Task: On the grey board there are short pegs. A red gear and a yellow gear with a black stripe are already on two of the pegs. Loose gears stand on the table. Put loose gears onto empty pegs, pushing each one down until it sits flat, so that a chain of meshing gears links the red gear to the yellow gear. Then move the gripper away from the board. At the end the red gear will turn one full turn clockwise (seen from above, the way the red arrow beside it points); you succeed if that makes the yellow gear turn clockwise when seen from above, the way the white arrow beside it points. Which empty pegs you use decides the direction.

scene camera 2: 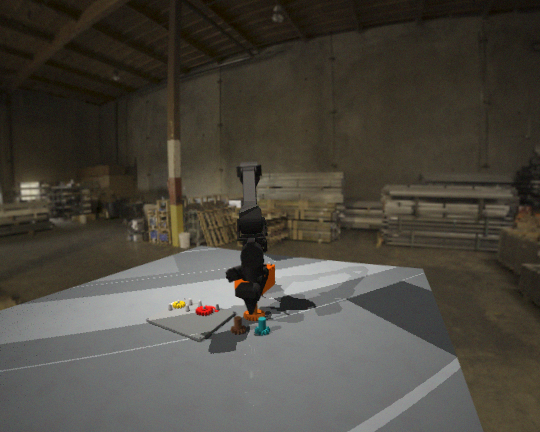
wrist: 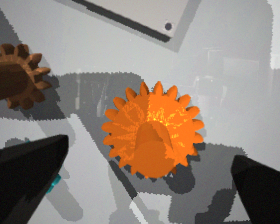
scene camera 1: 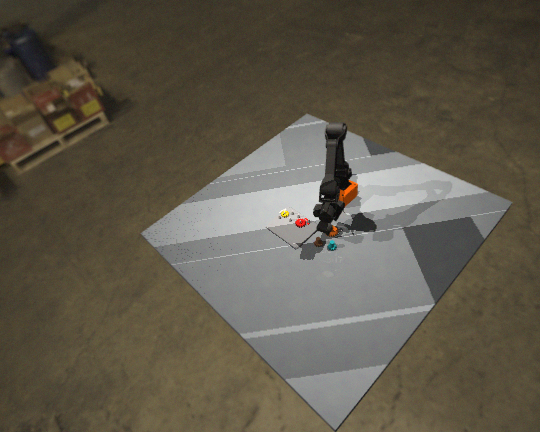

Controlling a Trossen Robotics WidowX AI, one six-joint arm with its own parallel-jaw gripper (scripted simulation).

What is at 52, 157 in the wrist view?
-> The gripper.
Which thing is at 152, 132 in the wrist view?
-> An orange gear.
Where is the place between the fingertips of the gripper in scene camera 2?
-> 254, 307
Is the gripper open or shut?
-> Open.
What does the gripper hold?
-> Nothing.
